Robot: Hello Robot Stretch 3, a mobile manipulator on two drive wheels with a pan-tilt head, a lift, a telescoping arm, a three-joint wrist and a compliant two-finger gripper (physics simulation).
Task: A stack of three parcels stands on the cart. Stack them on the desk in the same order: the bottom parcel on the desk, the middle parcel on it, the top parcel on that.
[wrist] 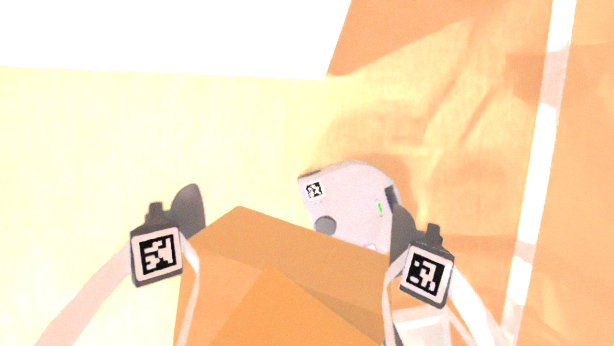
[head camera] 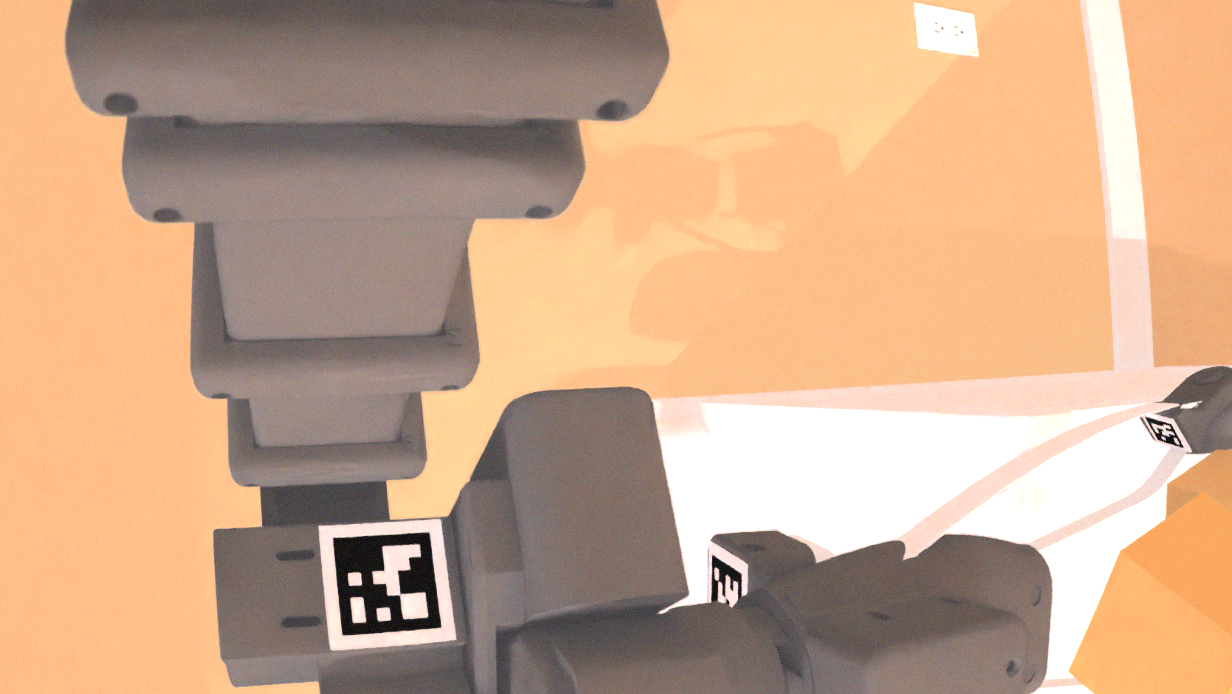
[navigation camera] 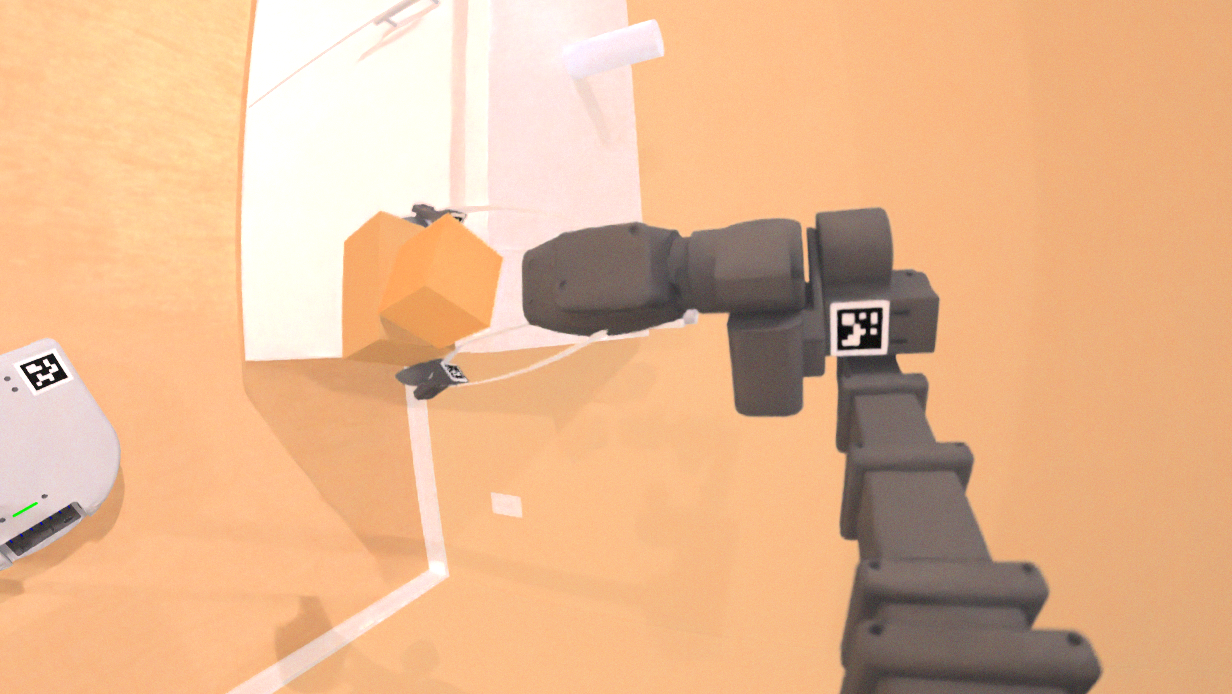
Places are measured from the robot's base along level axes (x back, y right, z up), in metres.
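Pixels of known places: gripper, fingertip midpoint: (wrist: 291, 217); robot's base, link origin: (wrist: 323, 212).
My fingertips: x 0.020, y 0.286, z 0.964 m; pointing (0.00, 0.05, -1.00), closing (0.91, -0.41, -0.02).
Ahead of a thing's pixels: the offset from my fingertips to its top centre. "*": to the spot under its first point.
My gripper (navigation camera: 428, 293) (wrist: 291, 217) points down, with its fingertips against opposite sides of a larger orange-brown parcel {dx -0.013, dy -0.031, dz +0.070 m} (head camera: 1211, 474) (navigation camera: 362, 275) (wrist: 280, 240). It appears shut on that parcel and holds it up in the air. A smaller orange parcel {dx -0.016, dy -0.035, dz +0.117 m} (head camera: 1146, 603) (navigation camera: 444, 284) (wrist: 285, 320) sits turned at an angle on the larger one, between the fingers. The white desk (head camera: 862, 482) (navigation camera: 344, 129) (wrist: 125, 40) lies beside and behind them; in the wrist view floor shows around the parcels. A third parcel does not show.
A white cylinder {dx -0.269, dy +0.578, dz +0.116 m} (navigation camera: 616, 49) lies across the desk's rear part in the navigation view. My base (navigation camera: 51, 431) (wrist: 340, 200) stands on the floor before the desk's end. A white edge, probably the cart's {* dx +0.202, dy -0.706, dz -0.772 m} (wrist: 425, 316), shows low right in the wrist view. My arm (navigation camera: 922, 517) (head camera: 327, 362) is extended.
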